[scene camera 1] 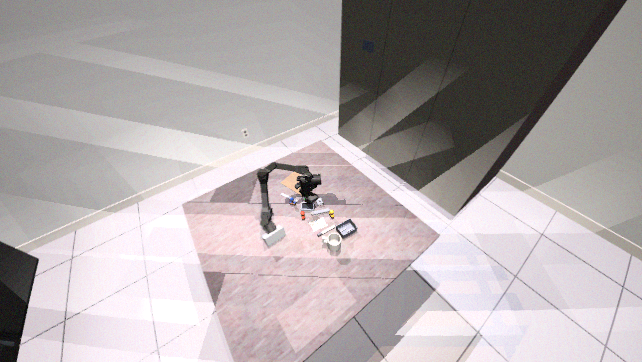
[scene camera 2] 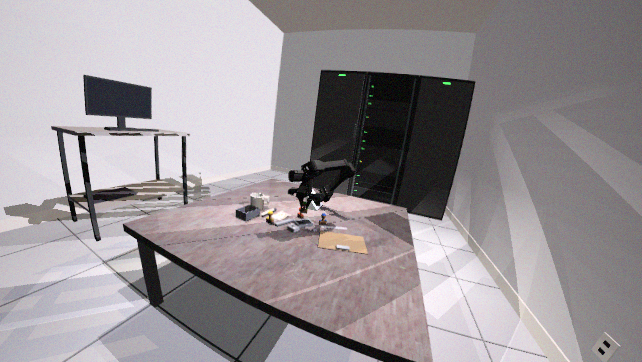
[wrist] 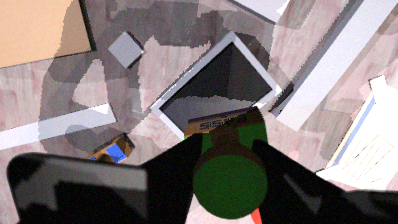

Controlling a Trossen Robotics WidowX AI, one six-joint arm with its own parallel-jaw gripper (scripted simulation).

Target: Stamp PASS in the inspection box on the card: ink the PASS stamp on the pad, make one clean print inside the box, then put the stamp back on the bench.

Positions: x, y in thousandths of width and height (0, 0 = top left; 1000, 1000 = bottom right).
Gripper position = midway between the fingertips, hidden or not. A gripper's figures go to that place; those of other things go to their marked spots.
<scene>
My gripper (wrist: 569, 650): 12 cm from the lens. A PASS stamp (wrist: 574, 783): 8 cm from the lens. A blue-topped stamp (wrist: 298, 667): 22 cm from the lens. An ink pad (wrist: 574, 346) is 18 cm from the lens. The marked spots on the PASS stamp and the blue-topped stamp are 15 cm apart.
</scene>
